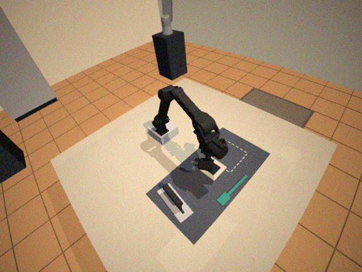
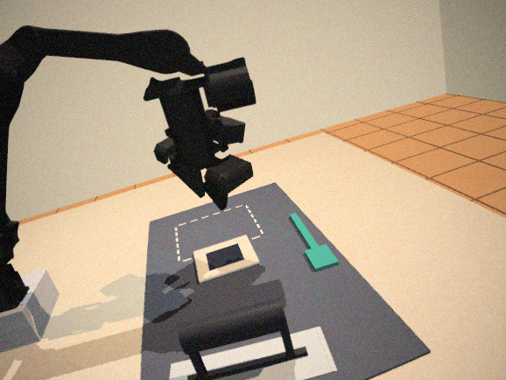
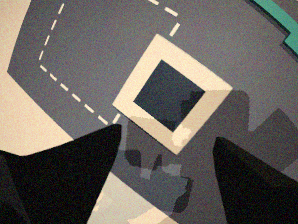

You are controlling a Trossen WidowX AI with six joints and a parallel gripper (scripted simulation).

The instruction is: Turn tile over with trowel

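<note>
Now: gripper tip 1 cm short of the dark-handled float, 25 cm to the left of it and 9 cm above it. From my gripper tip the other things lie so: white tile: 1 cm behind, 2 cm to the left, 12 cm below; teal trowel: 15 cm ahead, 2 cm to the right, 12 cm below; grey mat: 1 cm ahead, 14 cm below.
</note>
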